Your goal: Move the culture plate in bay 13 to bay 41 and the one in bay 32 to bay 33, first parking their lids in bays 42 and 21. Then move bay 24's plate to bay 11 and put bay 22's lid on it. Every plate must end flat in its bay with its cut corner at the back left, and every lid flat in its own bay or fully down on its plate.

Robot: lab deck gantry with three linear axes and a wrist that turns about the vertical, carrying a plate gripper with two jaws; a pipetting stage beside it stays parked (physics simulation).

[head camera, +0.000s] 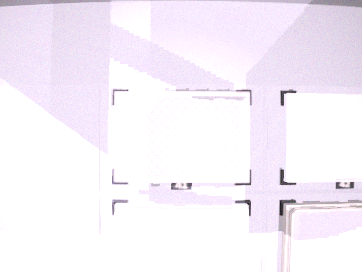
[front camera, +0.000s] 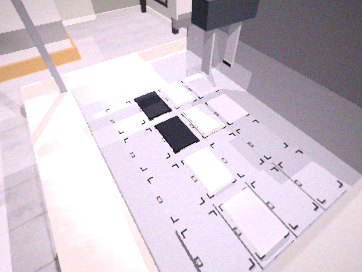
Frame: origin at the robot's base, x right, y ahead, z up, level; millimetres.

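Seen in the pictures: gripper, between the fingertips: [front camera: 216, 68]; robot's base, origin of its link: [front camera: 106, 110].
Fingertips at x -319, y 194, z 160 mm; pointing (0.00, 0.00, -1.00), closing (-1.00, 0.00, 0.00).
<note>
Offsets run from my fingertips to a thing's top centre.
The gripper [front camera: 218, 69] hangs at the far right above the bay 41 end, its two jaws apart with no plate between them; it does not show in the head view. A white plate {dy -130, dx -45, dz -146 mm} [front camera: 199, 85] [head camera: 200, 140] with faint wells lies in bay 41; glare hides its cut corner. A white lid {dy +34, dx -45, dz -152 mm} [front camera: 227, 108] [head camera: 325, 135] lies in bay 42. A paler-rimmed plate {dy +34, dx +62, dz -146 mm} [front camera: 204, 120] [head camera: 325, 250] stands in bay 32. Bay 24's white plate {dy +362, dx +169, dz -131 mm} [front camera: 255, 220] is nearest the front camera. Bays 33 and 13 show no plate. Dark slabs {dy -130, dx +169, dz -152 mm} [front camera: 152, 105] {dy +34, dx +169, dz -152 mm} [front camera: 176, 133] lie in bays 21 and 22.
A white plate-sized piece {dy +198, dx +169, dz -146 mm} [front camera: 209, 171] sits in bay 23. Another white piece {dy -130, dx +62, dz -146 mm} [front camera: 179, 94] is in bay 31, washed out by glare. Black corner marks and number labels frame the bays. A grey post [front camera: 42, 47] stands at the far left.
</note>
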